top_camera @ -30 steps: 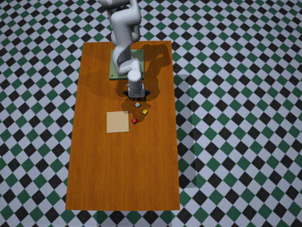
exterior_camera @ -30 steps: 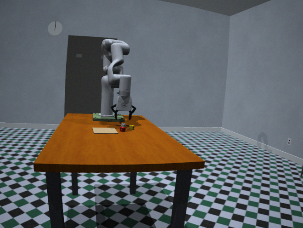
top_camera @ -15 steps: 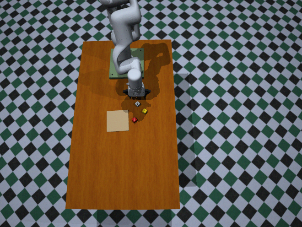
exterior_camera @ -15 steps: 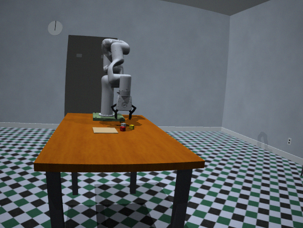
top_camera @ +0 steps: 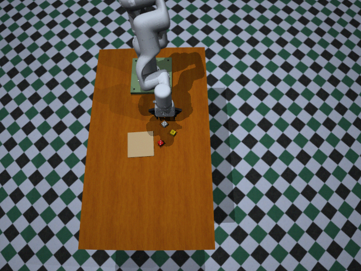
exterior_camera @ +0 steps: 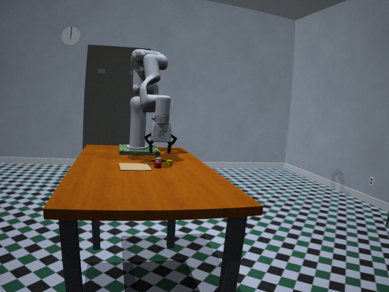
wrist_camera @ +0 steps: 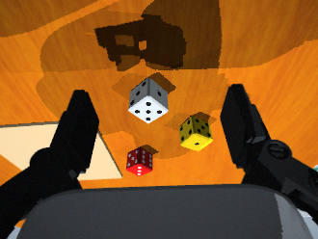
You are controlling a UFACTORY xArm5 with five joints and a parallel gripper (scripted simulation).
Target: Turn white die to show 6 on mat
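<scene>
The white die lies 3 cm ahead of my hand and 4 cm below it. From my hand the other things lie so: yellow die (7 cm ahead, 5 cm to the left, 4 cm below); then tan mat (16 cm ahead, 11 cm to the right, 5 cm below); then red die (14 cm ahead, 1 cm to the right, 4 cm below).
</scene>
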